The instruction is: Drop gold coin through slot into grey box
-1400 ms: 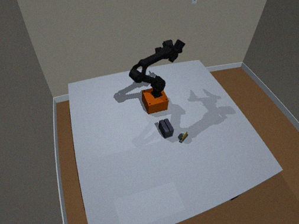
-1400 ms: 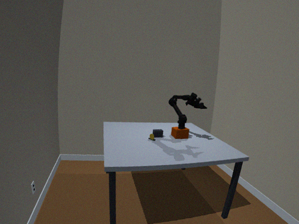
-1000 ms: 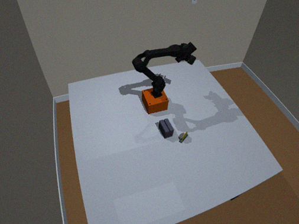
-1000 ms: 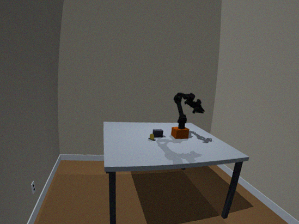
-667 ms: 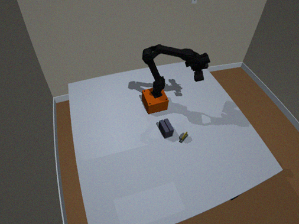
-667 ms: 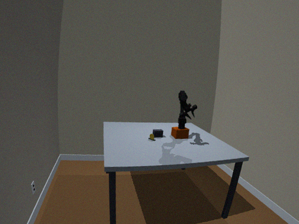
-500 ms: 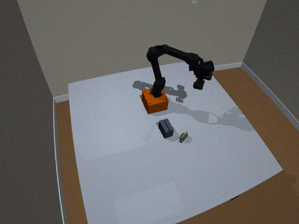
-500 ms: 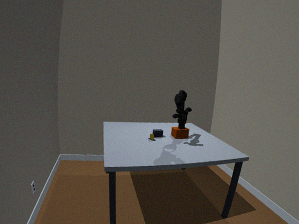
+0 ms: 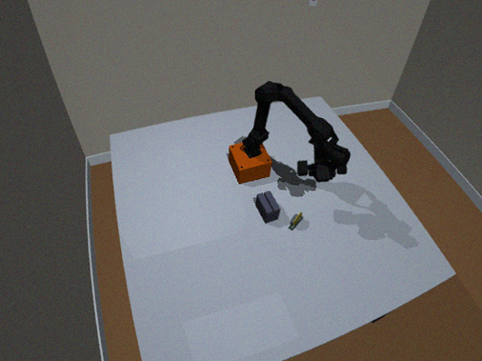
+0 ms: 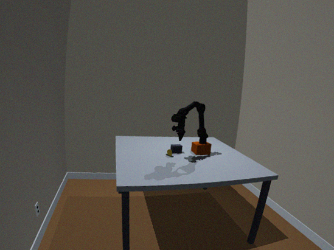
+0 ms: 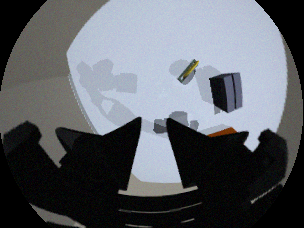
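The gold coin is 14 cm below my gripper tip, 11 cm to the right of it and 4 cm ahead of it.
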